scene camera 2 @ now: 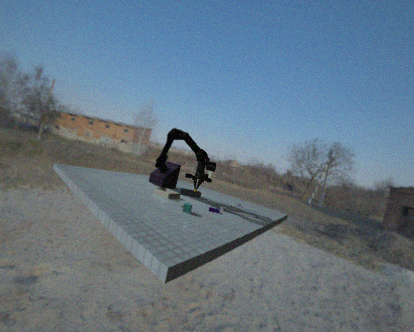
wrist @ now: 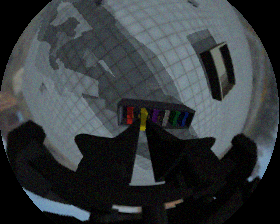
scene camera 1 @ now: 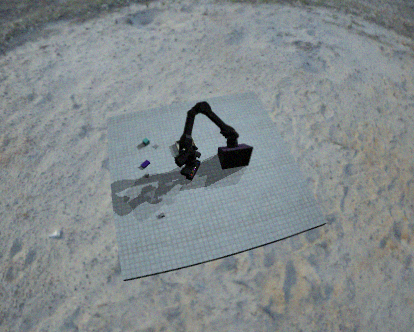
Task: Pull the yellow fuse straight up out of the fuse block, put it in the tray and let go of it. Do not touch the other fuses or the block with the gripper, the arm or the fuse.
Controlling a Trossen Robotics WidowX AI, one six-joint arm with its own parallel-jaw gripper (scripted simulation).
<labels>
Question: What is my gripper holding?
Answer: A yellow fuse.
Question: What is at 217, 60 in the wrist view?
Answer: A tray.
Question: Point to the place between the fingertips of my gripper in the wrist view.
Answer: At 142, 121
</labels>
